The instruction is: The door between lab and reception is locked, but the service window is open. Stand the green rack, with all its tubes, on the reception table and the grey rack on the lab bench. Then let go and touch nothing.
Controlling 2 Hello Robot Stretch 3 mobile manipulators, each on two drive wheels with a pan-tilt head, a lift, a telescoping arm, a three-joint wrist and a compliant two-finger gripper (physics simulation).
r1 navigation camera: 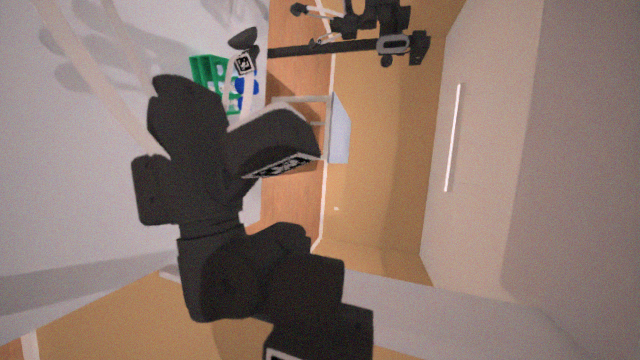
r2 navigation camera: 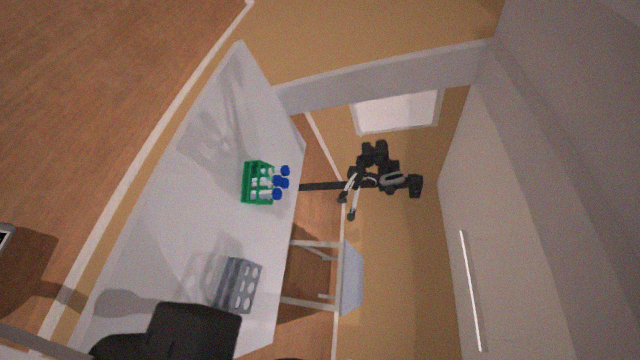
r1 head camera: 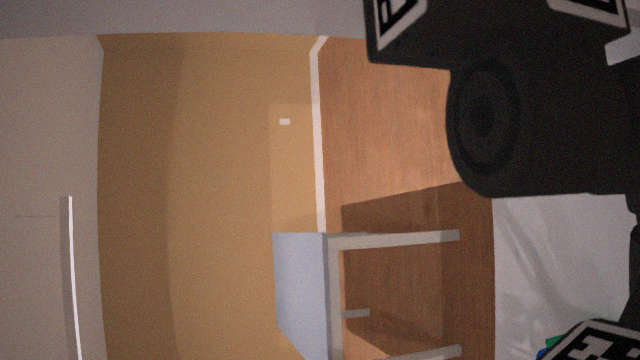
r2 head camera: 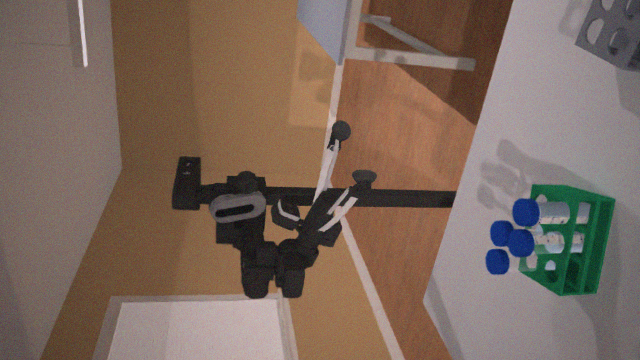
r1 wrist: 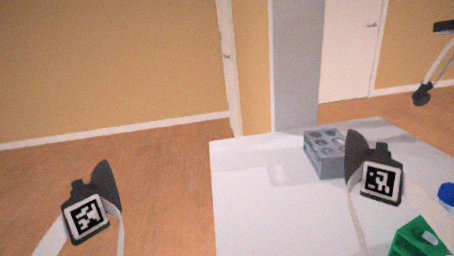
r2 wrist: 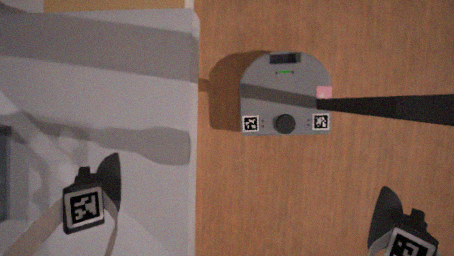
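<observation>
The green rack [r1 navigation camera: 199, 65] [r1 wrist: 419, 237] [r2 head camera: 604, 230] [r2 navigation camera: 247, 182] stands upright on the white table [r1 wrist: 260, 215] [r2 head camera: 450, 275] [r2 navigation camera: 190, 220], holding several blue-capped tubes [r2 head camera: 526, 212] [r2 navigation camera: 277, 193]. The grey rack [r1 wrist: 330, 167] [r2 head camera: 627, 42] [r2 navigation camera: 252, 287] stands on the same table; its holes look empty. r1's gripper [r1 wrist: 231, 175] [r2 head camera: 352, 153] [r2 navigation camera: 346, 207] is open and empty, off to one side of both racks, beyond the table's long edge in r2's navigation view. r2's gripper [r2 wrist: 249, 200] is open and empty, spanning the table edge, with one finger over the table and the other over floor.
A blue-topped piece of furniture [r1 head camera: 300, 285] [r2 navigation camera: 352, 280] with grey legs stands beside the table. r2's wrist view shows a grey wheeled base [r2 wrist: 285, 95] with a dark mast. A grey pillar [r1 wrist: 297, 65] and white door [r1 wrist: 350, 50] stand beyond the table.
</observation>
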